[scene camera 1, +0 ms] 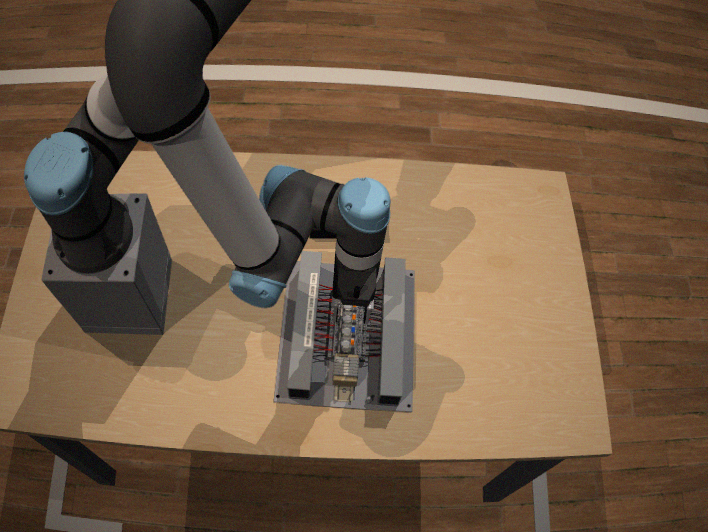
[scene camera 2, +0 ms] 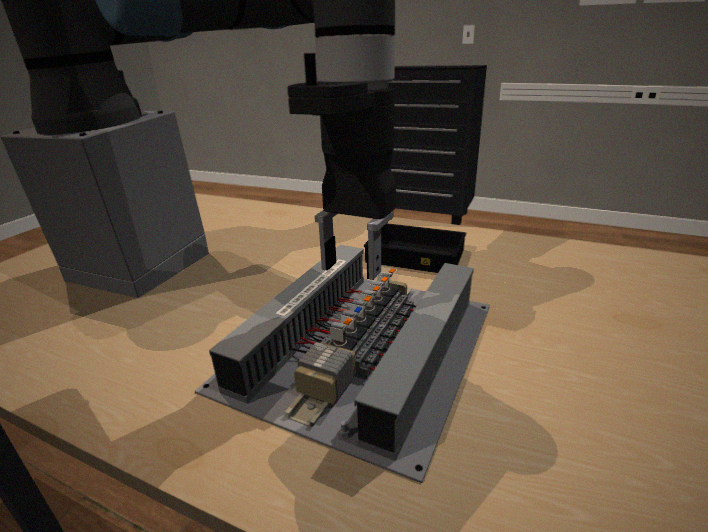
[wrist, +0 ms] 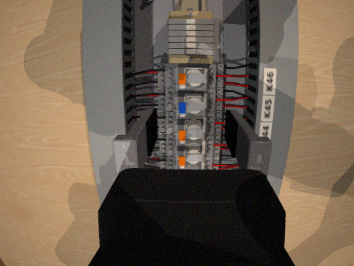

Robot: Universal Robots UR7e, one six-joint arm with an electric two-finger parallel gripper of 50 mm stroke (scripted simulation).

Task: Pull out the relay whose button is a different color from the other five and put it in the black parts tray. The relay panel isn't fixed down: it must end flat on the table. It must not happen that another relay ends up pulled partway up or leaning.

Path:
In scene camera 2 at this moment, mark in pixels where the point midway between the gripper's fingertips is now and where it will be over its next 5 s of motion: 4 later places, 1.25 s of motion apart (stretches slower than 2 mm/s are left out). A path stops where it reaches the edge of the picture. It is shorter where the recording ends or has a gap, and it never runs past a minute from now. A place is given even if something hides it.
My gripper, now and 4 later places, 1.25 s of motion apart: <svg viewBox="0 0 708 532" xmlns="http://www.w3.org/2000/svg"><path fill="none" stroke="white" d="M351 270L350 304L351 313L352 323L353 299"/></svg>

